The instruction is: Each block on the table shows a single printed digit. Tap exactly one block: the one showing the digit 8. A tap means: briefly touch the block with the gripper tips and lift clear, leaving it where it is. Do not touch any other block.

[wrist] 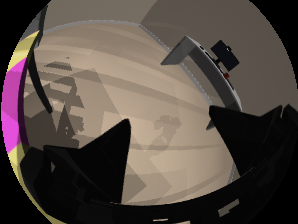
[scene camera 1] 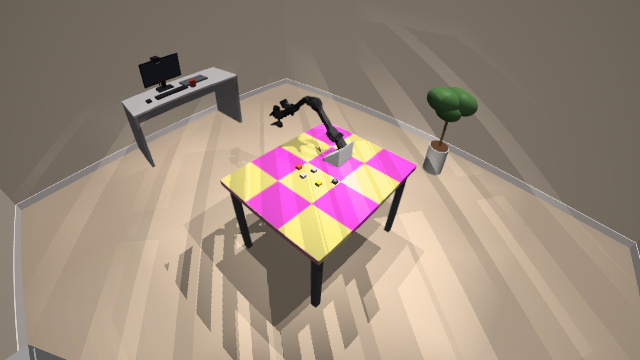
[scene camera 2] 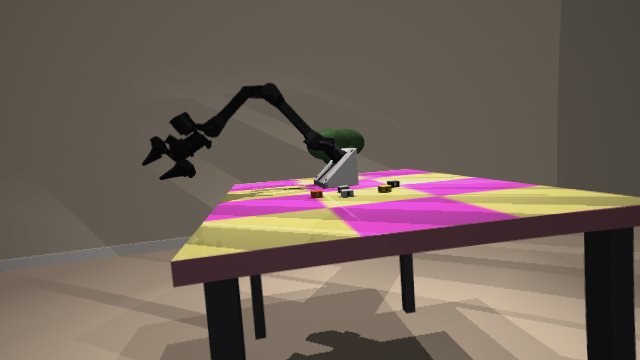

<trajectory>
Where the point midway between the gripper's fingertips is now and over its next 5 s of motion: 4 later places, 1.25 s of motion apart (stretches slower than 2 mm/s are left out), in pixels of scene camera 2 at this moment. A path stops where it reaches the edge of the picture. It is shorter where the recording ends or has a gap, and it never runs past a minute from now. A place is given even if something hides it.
My gripper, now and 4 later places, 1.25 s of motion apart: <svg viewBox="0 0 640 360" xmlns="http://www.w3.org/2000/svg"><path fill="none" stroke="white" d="M151 171L310 158L342 153L394 150L395 178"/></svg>
</trajectory>
